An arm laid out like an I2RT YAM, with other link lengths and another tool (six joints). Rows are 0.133 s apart.
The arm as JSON. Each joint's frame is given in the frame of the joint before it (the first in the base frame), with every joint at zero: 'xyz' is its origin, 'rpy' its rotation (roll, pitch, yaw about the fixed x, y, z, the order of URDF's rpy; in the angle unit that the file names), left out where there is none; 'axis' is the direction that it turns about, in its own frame. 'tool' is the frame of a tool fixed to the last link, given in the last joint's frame.
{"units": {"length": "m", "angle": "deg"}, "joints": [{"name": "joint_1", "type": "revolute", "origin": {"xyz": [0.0, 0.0, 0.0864]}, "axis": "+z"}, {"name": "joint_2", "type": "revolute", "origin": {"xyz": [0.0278, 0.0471, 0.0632]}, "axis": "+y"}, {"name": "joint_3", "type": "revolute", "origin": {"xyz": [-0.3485, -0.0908, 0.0]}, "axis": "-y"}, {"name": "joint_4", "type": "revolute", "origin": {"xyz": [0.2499, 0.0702, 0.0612]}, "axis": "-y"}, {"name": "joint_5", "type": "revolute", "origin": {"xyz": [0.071, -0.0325, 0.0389]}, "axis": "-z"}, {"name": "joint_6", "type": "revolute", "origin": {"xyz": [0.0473, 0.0, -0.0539]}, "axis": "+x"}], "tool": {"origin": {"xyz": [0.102, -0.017, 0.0], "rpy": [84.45, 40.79, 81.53]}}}
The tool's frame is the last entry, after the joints.
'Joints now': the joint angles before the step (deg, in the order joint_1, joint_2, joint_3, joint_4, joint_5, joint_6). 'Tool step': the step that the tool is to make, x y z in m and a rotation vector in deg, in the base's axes. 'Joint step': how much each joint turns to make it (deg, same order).
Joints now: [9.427, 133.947, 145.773, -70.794, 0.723, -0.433]
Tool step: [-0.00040, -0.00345, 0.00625, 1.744, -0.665, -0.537]
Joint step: [-0.678, -0.607, 0.017, 0.309, -1.453, 0.724]
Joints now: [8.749, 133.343, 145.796, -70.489, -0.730, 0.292]
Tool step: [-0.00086, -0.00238, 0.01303, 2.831, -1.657, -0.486]
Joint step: [-0.789, -1.291, -0.198, 0.996, -2.312, 1.141]
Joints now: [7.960, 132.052, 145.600, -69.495, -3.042, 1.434]
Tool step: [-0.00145, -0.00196, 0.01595, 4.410, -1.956, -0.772]
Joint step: [-1.051, -1.689, -0.592, 1.595, -3.520, 2.167]
